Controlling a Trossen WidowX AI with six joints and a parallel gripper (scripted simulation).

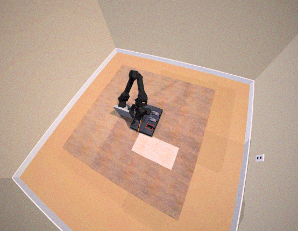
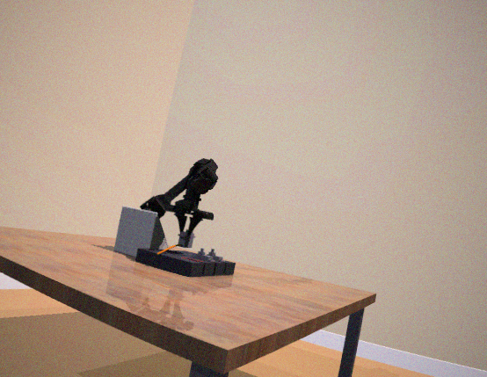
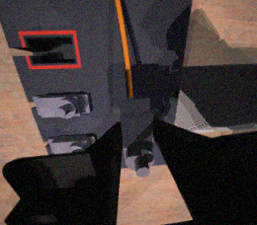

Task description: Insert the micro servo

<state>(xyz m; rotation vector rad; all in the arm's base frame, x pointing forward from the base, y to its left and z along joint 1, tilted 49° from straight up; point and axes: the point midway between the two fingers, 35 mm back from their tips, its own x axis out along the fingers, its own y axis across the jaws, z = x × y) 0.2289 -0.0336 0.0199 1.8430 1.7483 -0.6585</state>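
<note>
Right now my gripper tip is 100 mm above the dark deck.
</note>
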